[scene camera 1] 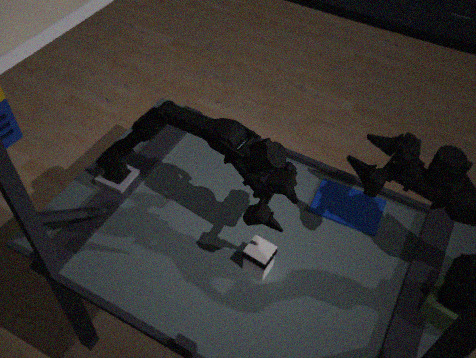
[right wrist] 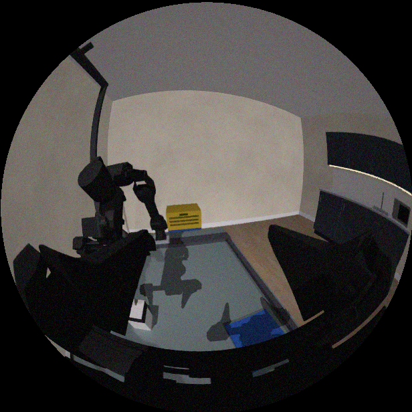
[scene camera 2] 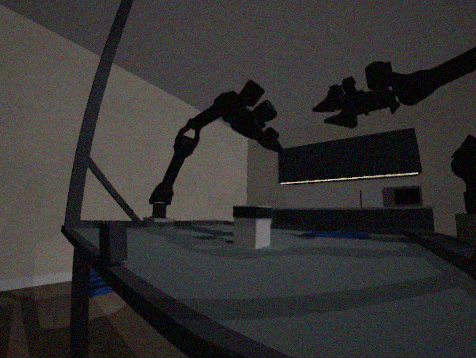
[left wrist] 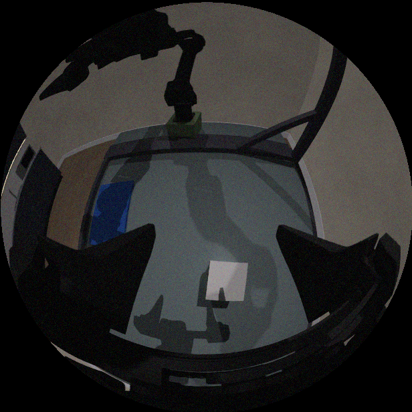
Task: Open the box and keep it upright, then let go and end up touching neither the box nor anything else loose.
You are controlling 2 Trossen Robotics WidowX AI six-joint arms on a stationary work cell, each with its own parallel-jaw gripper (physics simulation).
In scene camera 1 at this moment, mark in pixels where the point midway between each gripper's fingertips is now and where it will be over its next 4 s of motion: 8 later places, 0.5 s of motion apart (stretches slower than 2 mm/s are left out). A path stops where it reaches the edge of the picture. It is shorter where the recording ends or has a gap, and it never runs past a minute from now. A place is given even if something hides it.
My left gripper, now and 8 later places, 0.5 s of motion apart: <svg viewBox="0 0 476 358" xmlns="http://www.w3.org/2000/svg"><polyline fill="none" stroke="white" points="289,217 275,216 254,220 243,221 245,223 255,231 266,221 265,219 265,220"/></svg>
My right gripper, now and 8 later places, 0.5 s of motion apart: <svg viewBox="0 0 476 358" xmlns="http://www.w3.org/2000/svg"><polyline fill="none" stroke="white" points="357,146 343,187 329,225 329,226 328,228 328,233 329,233 330,236 327,237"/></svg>
